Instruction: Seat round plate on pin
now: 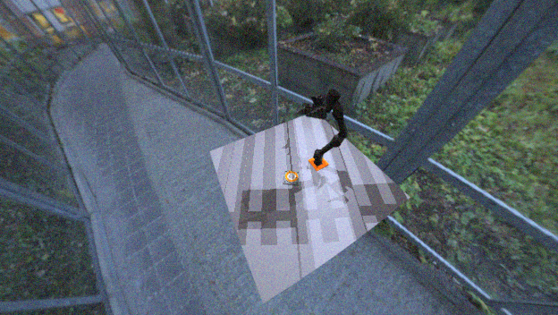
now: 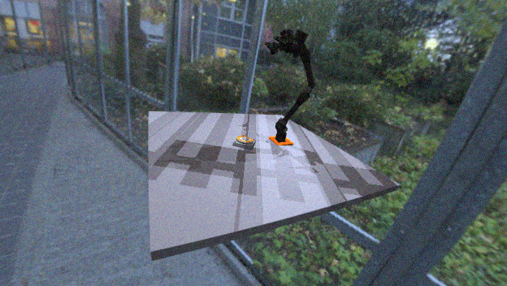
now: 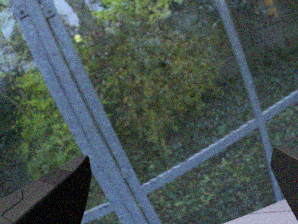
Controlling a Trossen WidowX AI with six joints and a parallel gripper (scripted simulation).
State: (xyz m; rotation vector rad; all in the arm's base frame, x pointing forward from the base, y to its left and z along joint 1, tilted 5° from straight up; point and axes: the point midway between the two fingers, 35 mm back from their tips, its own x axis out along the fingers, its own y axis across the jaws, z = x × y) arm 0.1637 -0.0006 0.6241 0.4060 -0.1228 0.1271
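The grey square base lies 50 mm ahead of my gripper tip, 20 mm to the left of it and 600 mm below it.
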